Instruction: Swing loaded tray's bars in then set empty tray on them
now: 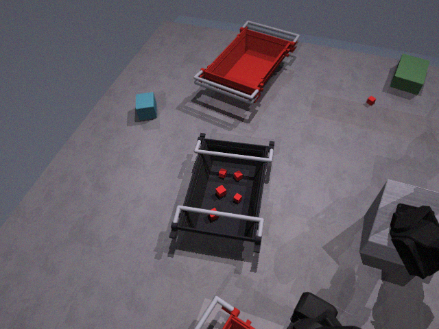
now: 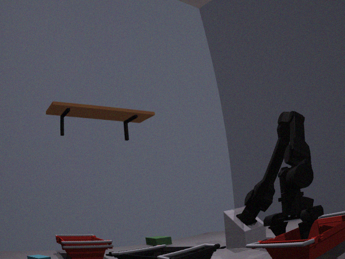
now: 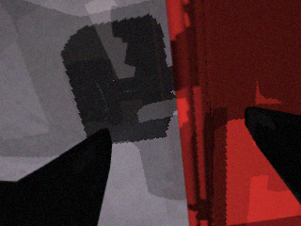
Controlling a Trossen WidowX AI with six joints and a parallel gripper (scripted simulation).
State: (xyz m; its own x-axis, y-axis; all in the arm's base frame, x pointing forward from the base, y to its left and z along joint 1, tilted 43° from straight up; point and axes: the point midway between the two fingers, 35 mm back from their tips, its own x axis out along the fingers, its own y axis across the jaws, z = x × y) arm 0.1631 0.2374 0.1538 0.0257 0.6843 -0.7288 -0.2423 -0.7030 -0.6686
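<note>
My gripper tip is 20 mm short of the red tray, 70 mm to the right of it and 30 mm below it. From my gripper tip the other things lie so: teal cube 520 mm ahead, 490 mm to the right, 10 mm above; green cube 190 mm behind, 840 mm to the right, 10 mm above.
</note>
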